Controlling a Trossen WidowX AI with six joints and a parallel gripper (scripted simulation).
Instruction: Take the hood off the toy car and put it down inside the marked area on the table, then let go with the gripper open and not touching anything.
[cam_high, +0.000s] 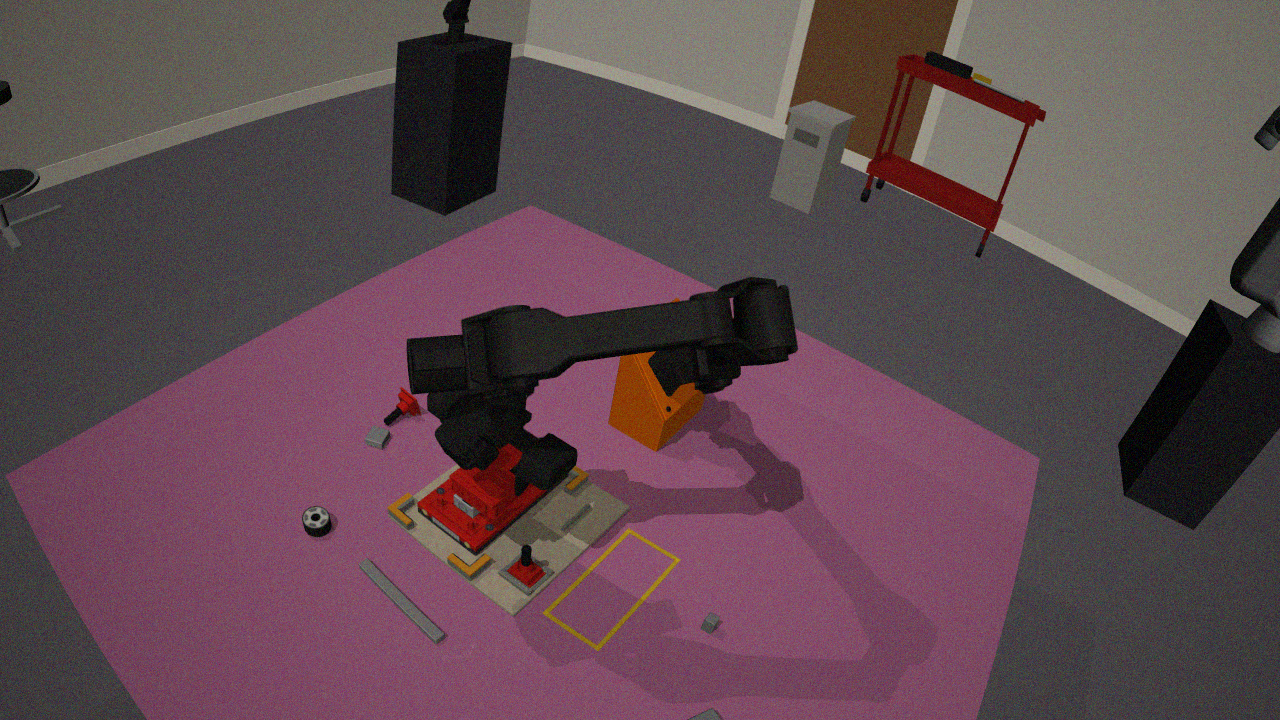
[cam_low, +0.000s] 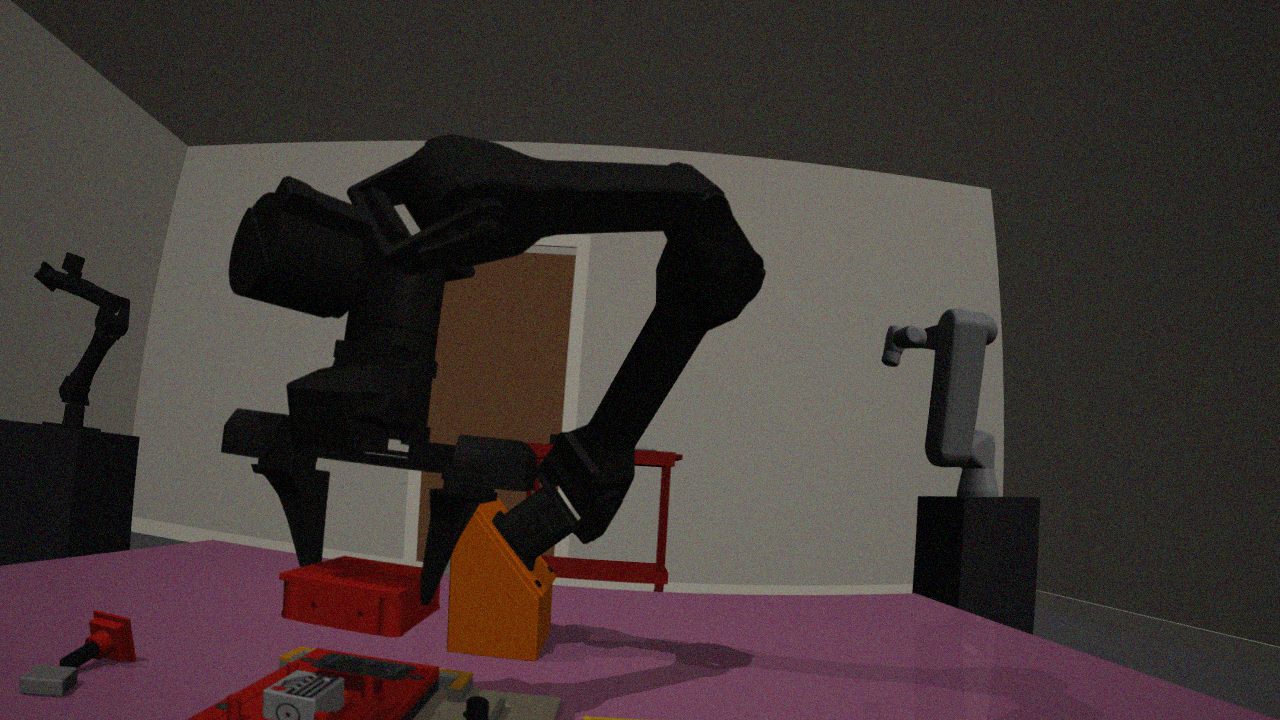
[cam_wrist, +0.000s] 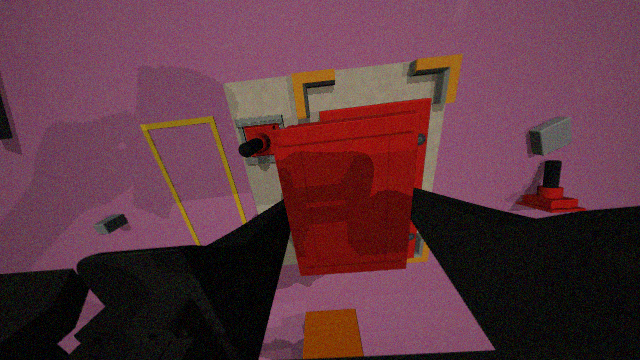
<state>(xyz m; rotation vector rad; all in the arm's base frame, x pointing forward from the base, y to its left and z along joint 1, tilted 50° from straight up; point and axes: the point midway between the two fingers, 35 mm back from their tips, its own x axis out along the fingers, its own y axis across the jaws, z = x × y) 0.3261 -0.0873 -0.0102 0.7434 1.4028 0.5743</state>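
The grey engine block is 10 mm behind my gripper tip, 40 mm to the right of it and 80 mm below it. Round my gripper tip: red hood: right at my gripper tip; then black wheel: 160 mm ahead, 190 mm to the right, 100 mm below; then beige base plate: 30 mm behind, 20 mm to the right, 100 mm below.
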